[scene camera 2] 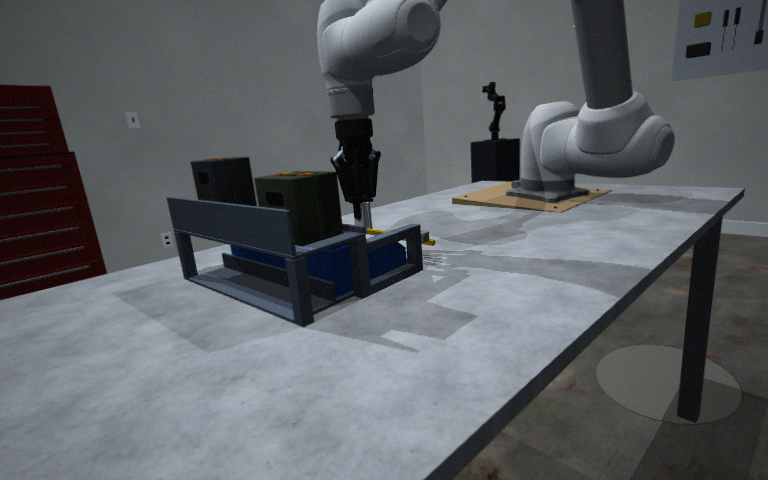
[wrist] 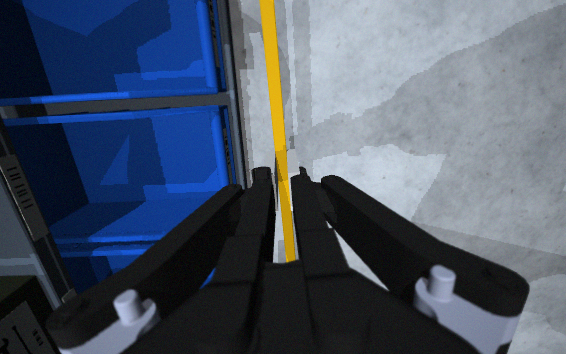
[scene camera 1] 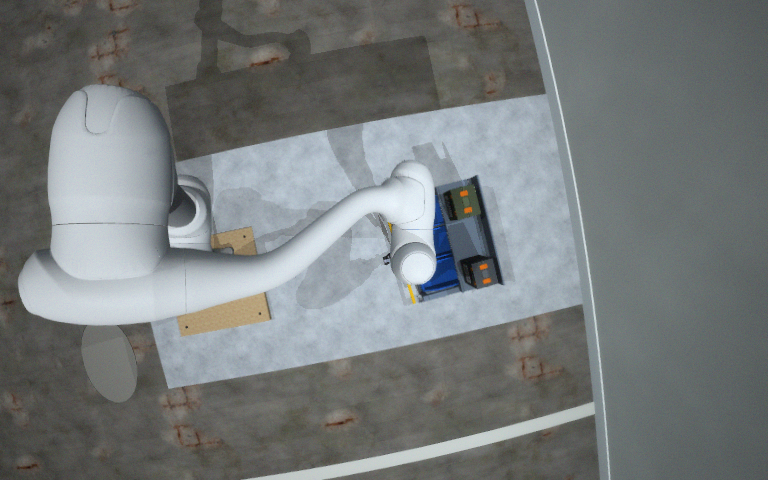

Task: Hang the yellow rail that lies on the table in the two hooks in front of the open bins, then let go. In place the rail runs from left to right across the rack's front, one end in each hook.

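Frame: origin at the arm's base, x ahead, y left, z up, level; centimetres.
Seen in the pictures: gripper, fingertip midpoint: (wrist: 282,164); arm's base, link origin: (scene camera 2: 546,194).
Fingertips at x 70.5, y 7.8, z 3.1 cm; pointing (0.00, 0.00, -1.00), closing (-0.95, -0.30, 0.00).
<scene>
Pixels of each thing's top centre, then the offset from my fingertips to it. "spot": a spot on its surface instead. Level surfaces: height alone.
- yellow rail, top centre: (wrist: 281,159) (scene camera 2: 360,224) (scene camera 1: 399,254) dx +0.3, dy -0.9, dz +1.8 cm
- dark grey rack, surface spot: (scene camera 2: 229,226) spot: dx +29.2, dy +11.0, dz +8.6 cm
- hook, surface spot: (scene camera 2: 425,236) spot: dx -1.7, dy +19.3, dz +2.1 cm
- olive box, top centre: (scene camera 2: 294,173) (scene camera 1: 466,201) dx +19.9, dy +16.7, dz +15.8 cm
- dark grey box, top centre: (scene camera 2: 219,158) (scene camera 1: 485,273) dx +25.5, dy -5.6, dz +18.3 cm
- table, surface height: dz -4.1 cm
The yellow rail (scene camera 1: 412,294) (scene camera 2: 378,231) (wrist: 273,75) runs along the front of the dark grey rack (scene camera 2: 229,226), close to the open blue bins (scene camera 1: 444,277) (scene camera 2: 386,259) (wrist: 175,165). My gripper (scene camera 2: 363,221) (wrist: 282,164) is shut on the rail, pointing down; in scene camera 1 the arm hides most of it. In scene camera 2 the rail is at about hook height. One hook (scene camera 2: 425,236) covers part of the rail near its end, which sticks out past it. I cannot tell whether the rail rests in it. The other hook is hidden there.
An olive box (scene camera 1: 468,202) (scene camera 2: 300,206) and a dark grey box (scene camera 1: 481,274) (scene camera 2: 223,182) stand on the rack's rear part, behind the bins. The arm's base stands on a wooden board (scene camera 1: 226,322) (scene camera 2: 481,198) on the table (scene camera 1: 509,141) (scene camera 2: 226,407).
</scene>
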